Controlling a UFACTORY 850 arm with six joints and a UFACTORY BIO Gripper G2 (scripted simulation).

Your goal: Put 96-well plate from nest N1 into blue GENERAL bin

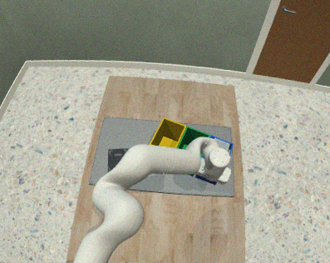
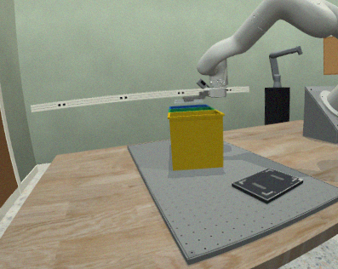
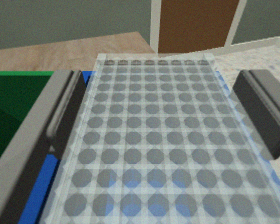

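The blue bin lies 130 mm below my hand. From my hand the other things lie so: yellow bin (240 mm to the left, 130 mm below, 110 mm ahead); clear 96-well plate (10 mm below); green bin (130 mm below, 120 mm to the left, 50 mm ahead).
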